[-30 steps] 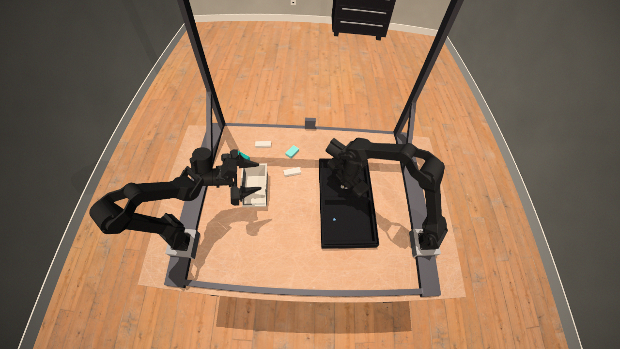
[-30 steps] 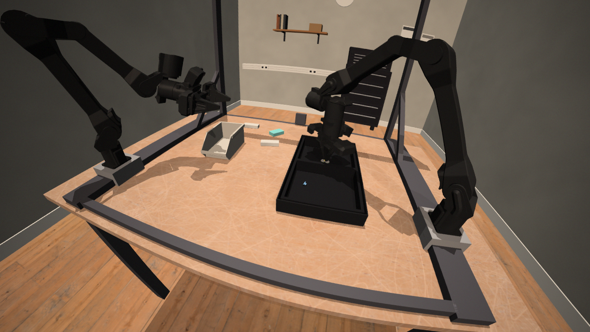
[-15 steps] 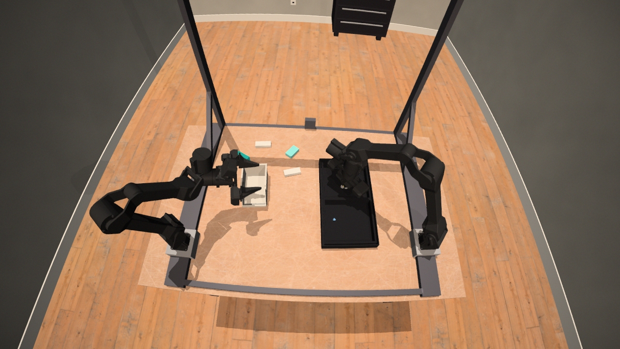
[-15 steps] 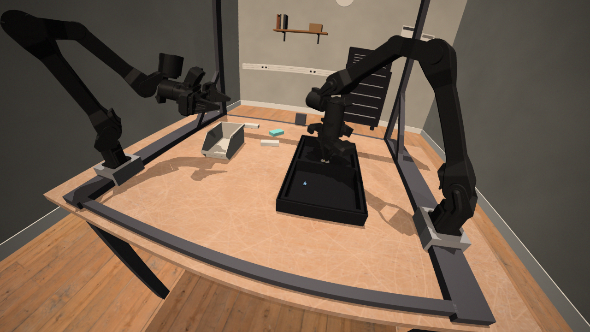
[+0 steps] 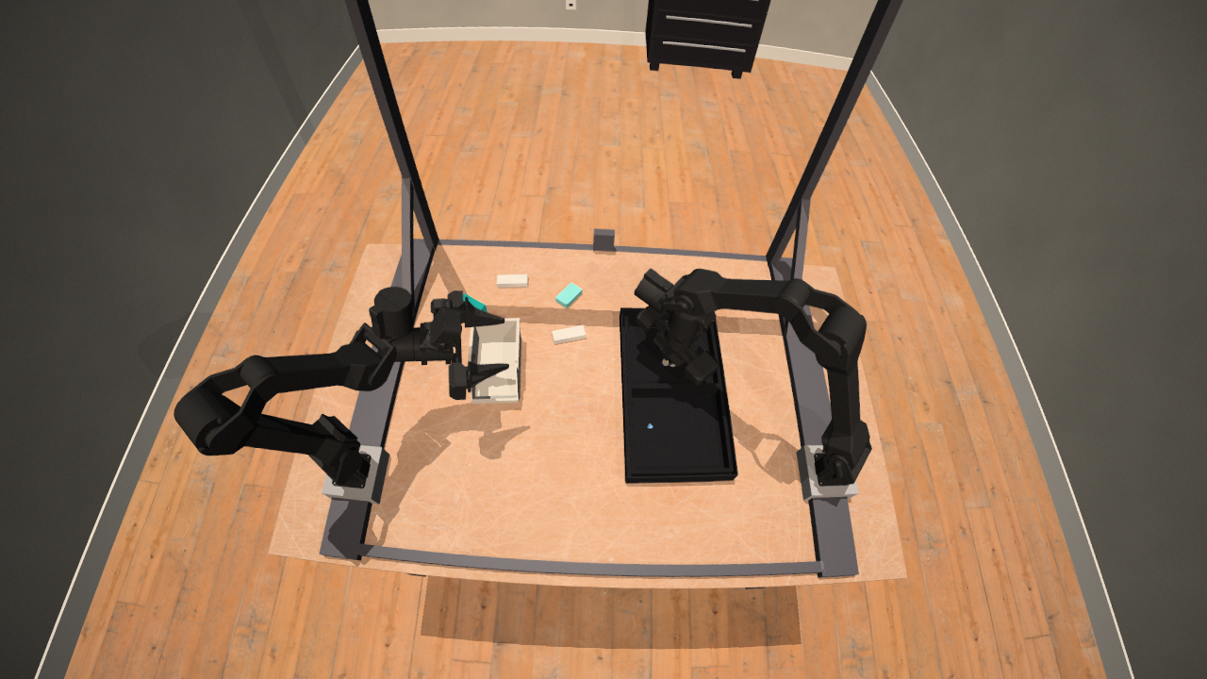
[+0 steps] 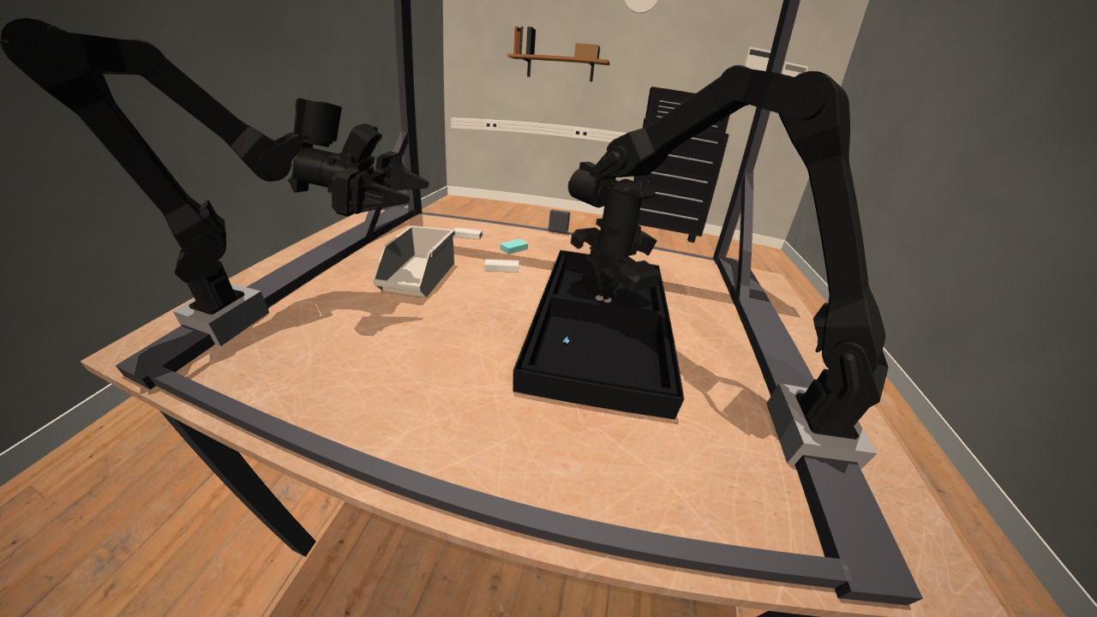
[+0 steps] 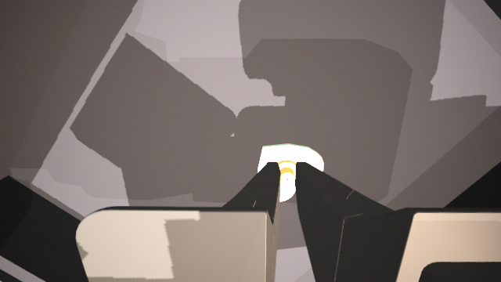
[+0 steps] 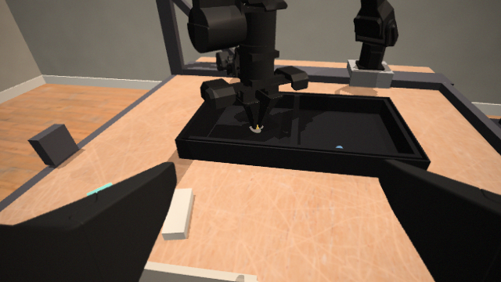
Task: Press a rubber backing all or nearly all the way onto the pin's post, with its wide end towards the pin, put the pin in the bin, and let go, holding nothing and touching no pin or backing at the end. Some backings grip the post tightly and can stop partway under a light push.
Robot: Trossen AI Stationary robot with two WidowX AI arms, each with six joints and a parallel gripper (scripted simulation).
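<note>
My left hand is 30 mm above the heart-shaped pin. From my left hand the other things lie so: blue backing: 150 mm ahead, 50 mm to the right, 30 mm below; then black tray: 70 mm ahead, 20 mm below; then yellow backing: 30 mm below.
My right hand is 350 mm to the right of the heart-shaped pin, 180 mm above it and 70 mm past it. From my right hand the other things lie so: grey bin 150 mm below, 50 mm behind, 10 mm to the right; then cream block 190 mm below, 140 mm to the left, 130 mm behind; then teal block 240 mm behind, 190 mm below, 130 mm to the left.
</note>
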